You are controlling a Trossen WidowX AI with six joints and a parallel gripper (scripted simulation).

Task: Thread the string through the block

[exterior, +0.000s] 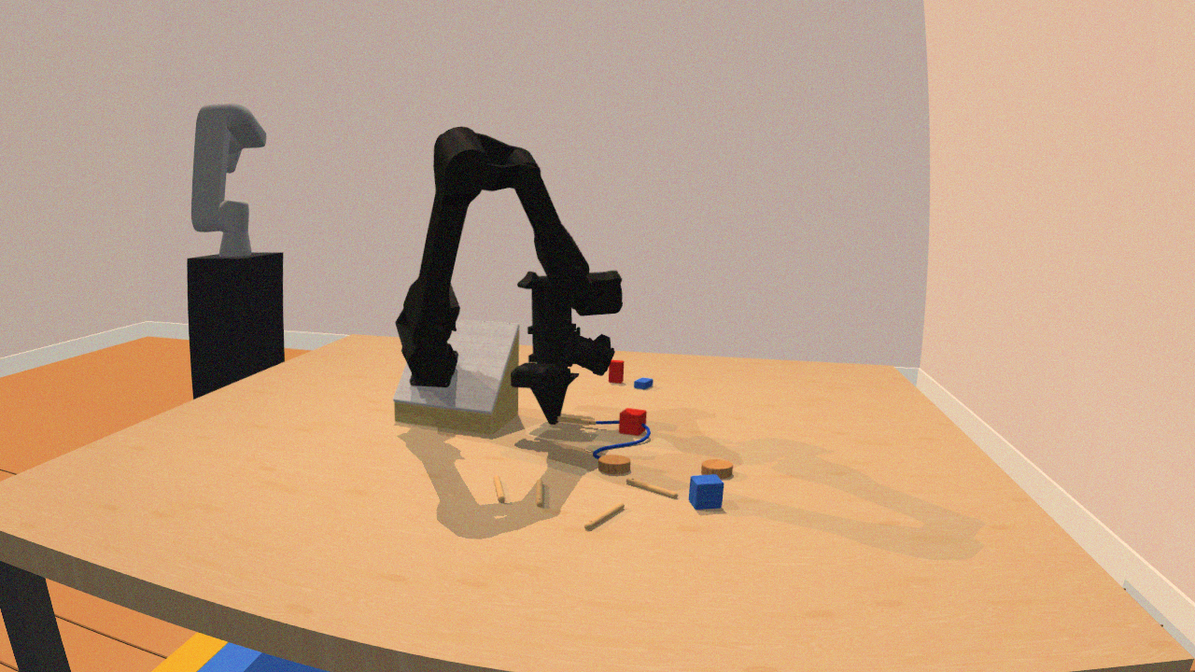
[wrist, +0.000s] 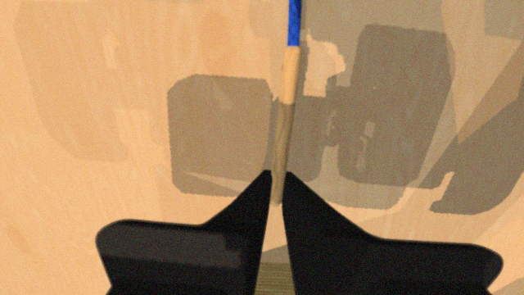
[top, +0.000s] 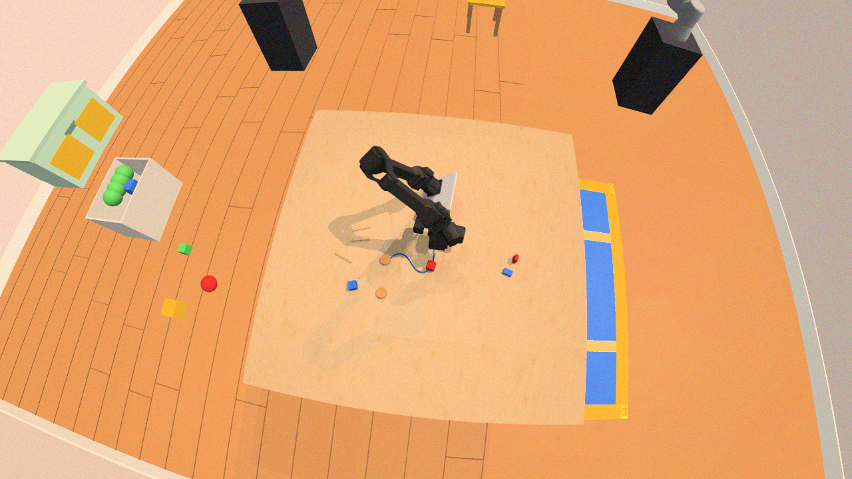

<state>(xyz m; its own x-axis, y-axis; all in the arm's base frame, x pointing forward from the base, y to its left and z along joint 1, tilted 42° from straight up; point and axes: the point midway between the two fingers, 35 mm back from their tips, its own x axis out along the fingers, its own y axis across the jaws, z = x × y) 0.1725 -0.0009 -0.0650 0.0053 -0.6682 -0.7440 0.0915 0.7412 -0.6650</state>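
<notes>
The thin wooden stick is 4 cm ahead of my gripper tip and 1 cm above it. The rest, counted from my gripper tip: red cube 12 cm ahead, 2 cm above, 1 cm to the right; then small red block 31 cm to the left, 4 cm ahead, 2 cm above; then small blue piece 28 cm to the left, 10 cm ahead, 1 cm above.
</notes>
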